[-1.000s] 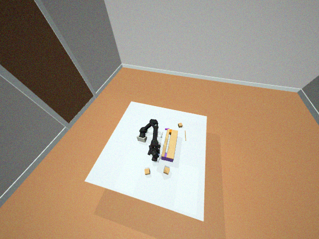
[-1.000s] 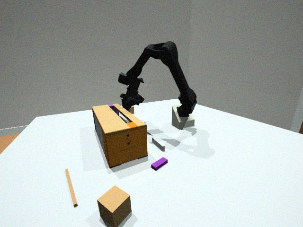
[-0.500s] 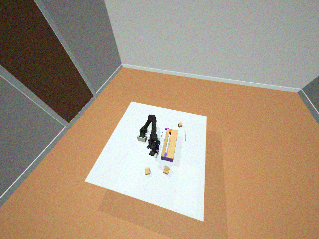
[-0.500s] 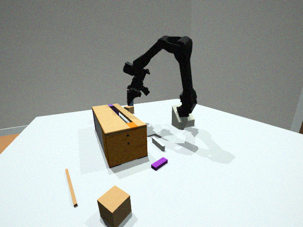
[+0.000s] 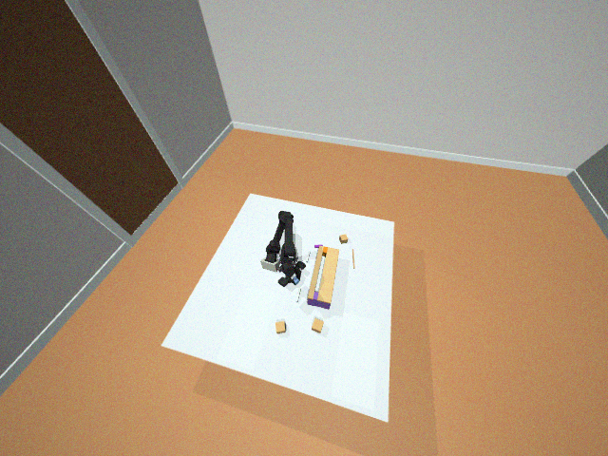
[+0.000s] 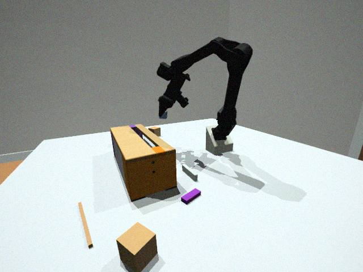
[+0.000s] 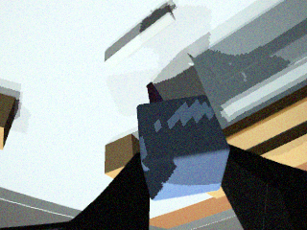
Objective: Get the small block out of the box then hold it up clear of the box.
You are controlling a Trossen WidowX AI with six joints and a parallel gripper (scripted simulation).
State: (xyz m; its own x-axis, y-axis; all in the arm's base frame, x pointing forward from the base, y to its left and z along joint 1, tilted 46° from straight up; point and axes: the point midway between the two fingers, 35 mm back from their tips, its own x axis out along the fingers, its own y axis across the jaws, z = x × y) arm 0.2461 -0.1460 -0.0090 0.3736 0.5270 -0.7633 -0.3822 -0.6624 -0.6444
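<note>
Right now my gripper tip is 10 mm past the blue block, 10 mm to the right of it and 10 mm below it. Also, from my gripper tip: thin wooden stick: 290 mm ahead, 390 mm to the left, 170 mm below; tan cube: 170 mm ahead, 520 mm to the left, 150 mm below; box: 90 mm ahead, 150 mm to the left, 110 mm below.
</note>
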